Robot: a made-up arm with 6 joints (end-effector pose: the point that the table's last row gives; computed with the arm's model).
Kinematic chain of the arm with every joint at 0, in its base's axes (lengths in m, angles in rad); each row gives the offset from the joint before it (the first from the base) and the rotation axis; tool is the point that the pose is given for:
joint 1: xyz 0 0 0.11 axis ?
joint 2: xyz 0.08 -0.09 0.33 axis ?
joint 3: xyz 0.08 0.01 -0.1 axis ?
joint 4: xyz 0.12 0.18 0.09 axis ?
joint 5: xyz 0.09 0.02 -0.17 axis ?
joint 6: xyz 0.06 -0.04 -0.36 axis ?
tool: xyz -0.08 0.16 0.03
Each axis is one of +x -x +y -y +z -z.
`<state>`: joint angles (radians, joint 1 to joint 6).
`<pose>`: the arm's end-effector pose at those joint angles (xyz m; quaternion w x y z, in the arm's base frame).
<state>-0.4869 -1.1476 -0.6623 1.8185 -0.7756 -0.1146</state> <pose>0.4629 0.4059 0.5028 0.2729 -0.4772 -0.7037 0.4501</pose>
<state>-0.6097 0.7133 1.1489 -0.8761 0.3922 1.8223</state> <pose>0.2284 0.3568 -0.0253 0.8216 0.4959 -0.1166 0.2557</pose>
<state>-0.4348 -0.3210 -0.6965 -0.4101 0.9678 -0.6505</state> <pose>0.1395 0.4348 -0.0526 0.9713 -0.1537 0.1745 -0.0494</pose>
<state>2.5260 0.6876 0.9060 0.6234 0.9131 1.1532</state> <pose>0.0135 -0.1229 -0.1141 0.2204 -0.6671 -0.0842 -0.7066</pose>
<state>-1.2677 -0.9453 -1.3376 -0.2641 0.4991 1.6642</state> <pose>0.1650 0.2218 -0.1860 0.0707 -0.1353 0.2067 0.9664</pose>
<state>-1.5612 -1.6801 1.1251 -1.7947 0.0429 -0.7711</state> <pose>-0.6223 0.1042 -0.2534 0.3896 -0.5222 0.4368 -0.6203</pose>
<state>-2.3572 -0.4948 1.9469 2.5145 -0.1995 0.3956</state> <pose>0.5381 -0.0464 0.2343 0.4992 0.0103 -0.8576 -0.1235</pose>
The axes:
joint 1: +x
joint 2: -z
joint 3: +y
joint 4: -x
joint 5: +y
joint 6: +z

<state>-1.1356 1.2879 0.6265 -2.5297 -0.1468 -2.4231</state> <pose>0.7868 -0.0051 0.8021 0.0196 0.8252 0.3545 -0.4394</pose>
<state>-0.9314 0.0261 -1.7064 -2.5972 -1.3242 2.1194</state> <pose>-0.1398 0.8114 0.2149 0.0379 -0.2607 0.8100 -0.5240</pose>
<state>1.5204 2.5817 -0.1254 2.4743 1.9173 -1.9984</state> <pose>0.2124 -0.5263 0.0990 0.2620 0.7998 -0.0206 -0.5397</pose>
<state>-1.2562 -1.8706 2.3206 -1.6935 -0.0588 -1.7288</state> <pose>-0.5290 -0.3380 0.4019 0.1126 0.7178 0.2863 0.6246</pose>
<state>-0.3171 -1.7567 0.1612 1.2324 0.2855 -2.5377</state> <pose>0.3613 0.4116 0.1709 0.7389 0.0467 -0.6279 -0.2400</pose>
